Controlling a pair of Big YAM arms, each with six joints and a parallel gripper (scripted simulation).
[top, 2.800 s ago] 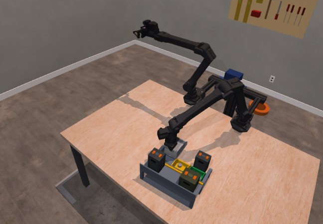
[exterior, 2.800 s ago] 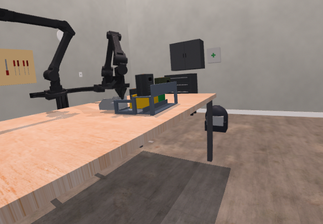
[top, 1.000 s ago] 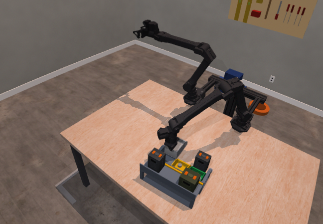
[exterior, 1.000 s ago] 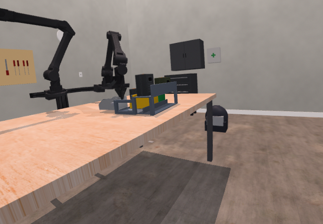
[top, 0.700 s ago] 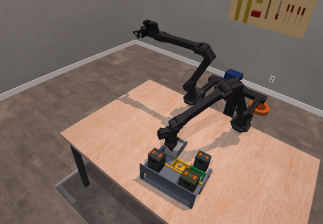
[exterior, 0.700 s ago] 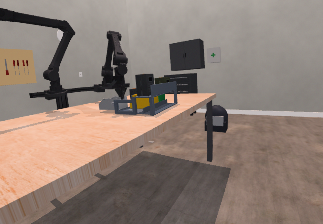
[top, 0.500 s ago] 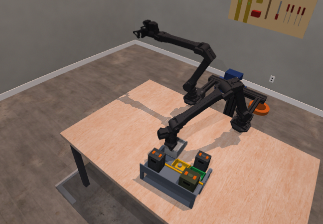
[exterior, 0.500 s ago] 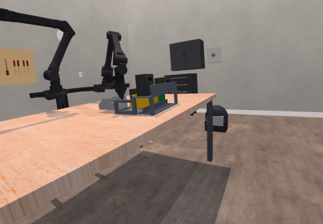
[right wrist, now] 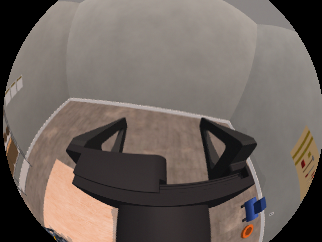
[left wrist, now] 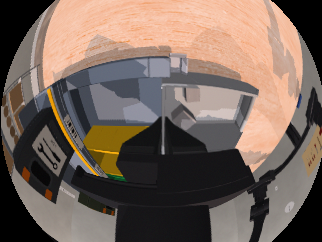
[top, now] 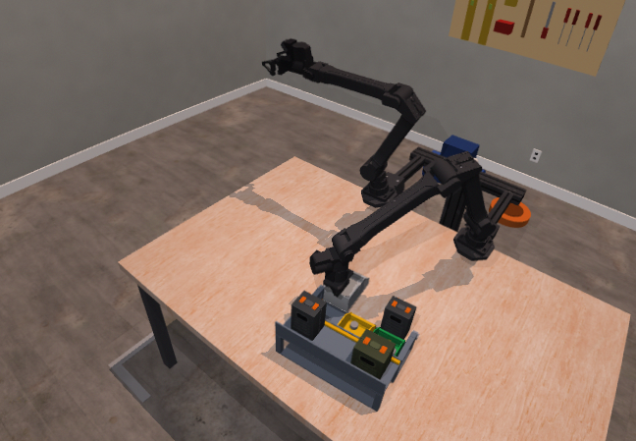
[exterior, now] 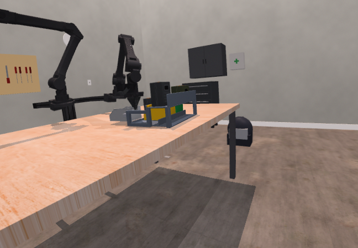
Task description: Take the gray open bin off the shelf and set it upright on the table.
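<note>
Now: the gray open bin 8 cm behind my left hand, 1 cm to the right of it and 3 cm below it. Round my left hand: yellow bin 7 cm ahead, 13 cm to the left, 5 cm below; then gray shelf 10 cm ahead, 13 cm to the left, 2 cm below; then green bin 5 cm ahead, 24 cm to the left, 5 cm below.
</note>
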